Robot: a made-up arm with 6 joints.
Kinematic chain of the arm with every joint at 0, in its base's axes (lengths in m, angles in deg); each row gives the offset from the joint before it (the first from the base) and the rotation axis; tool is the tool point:
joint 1: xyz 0 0 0.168 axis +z
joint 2: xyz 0 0 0 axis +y
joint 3: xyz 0 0 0.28 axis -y
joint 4: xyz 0 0 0 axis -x
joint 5: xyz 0.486 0 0 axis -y
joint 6: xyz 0 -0.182 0 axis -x
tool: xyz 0 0 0
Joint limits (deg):
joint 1: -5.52..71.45
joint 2: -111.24..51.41
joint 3: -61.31..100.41
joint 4: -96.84..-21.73
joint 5: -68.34..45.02
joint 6: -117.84..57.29
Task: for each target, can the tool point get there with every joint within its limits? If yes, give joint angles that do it. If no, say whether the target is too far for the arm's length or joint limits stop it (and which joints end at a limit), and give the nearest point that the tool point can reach.
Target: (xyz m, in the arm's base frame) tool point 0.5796 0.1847 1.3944
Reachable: no: too far | nearest point 0.3371 0.1074 0.8812 | short by 0.573 m
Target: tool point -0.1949 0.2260 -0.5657
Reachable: no: joint limits stop it (at a limit: joint 1, joint 2, joint 4) | nearest point 0.0370 0.1784 -0.1745 | short by 0.457 m
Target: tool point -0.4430 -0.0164 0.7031
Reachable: yes | joints 0.40 -81.00 48.20 -85.81 -24.83 -96.09
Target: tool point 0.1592 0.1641 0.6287
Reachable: yes | joints 52.63 -48.93 3.67 -81.49 2.97 -0.37
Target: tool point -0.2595 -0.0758 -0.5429
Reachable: no: joint limits stop it (at a limit: joint 1, joint 2, joint 4) | nearest point -0.0150 0.0234 -0.1351 | short by 0.486 m
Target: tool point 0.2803 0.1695 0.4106
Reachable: yes | joints 36.64 -42.89 -18.49 -80.11 28.88 -87.89
